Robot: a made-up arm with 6 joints. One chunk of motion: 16 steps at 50 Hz.
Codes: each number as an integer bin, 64 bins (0 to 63) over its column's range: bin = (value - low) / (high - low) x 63, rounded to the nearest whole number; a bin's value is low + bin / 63 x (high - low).
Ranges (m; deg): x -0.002..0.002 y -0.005..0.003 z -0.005..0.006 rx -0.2..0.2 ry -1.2..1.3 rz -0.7..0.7
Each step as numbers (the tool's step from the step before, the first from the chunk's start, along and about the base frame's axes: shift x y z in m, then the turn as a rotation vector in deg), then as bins.
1 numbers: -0.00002 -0.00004 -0.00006 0.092 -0.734 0.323
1 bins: 31 39 28 46 12 46
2 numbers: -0.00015 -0.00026 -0.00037 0.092 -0.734 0.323
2 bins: 29 37 27 46 12 46
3 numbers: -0.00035 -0.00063 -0.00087 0.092 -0.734 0.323
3 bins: 26 34 24 46 12 46
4 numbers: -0.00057 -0.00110 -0.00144 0.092 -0.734 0.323
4 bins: 23 31 20 46 12 46
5 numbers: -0.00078 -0.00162 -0.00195 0.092 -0.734 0.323
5 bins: 19 27 17 46 12 46
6 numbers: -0.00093 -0.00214 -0.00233 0.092 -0.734 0.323
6 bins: 17 23 15 46 12 46
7 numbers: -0.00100 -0.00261 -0.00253 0.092 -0.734 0.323
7 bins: 16 19 14 46 12 46
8 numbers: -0.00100 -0.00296 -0.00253 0.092 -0.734 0.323
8 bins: 16 16 14 46 12 46
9 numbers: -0.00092 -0.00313 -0.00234 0.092 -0.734 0.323
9 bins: 17 15 15 46 12 46
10 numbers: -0.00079 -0.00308 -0.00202 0.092 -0.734 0.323
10 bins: 19 15 17 46 12 46
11 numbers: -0.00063 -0.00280 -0.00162 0.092 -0.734 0.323
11 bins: 22 17 19 46 12 46
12 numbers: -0.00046 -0.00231 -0.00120 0.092 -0.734 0.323
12 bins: 24 21 22 46 12 46
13 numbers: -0.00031 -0.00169 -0.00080 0.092 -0.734 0.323
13 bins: 27 26 24 46 12 46
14 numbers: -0.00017 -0.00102 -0.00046 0.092 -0.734 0.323
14 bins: 29 31 26 46 12 46
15 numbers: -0.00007 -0.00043 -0.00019 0.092 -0.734 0.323
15 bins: 30 36 28 46 12 46
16 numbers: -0.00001 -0.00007 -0.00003 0.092 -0.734 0.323
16 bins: 31 39 28 46 12 46
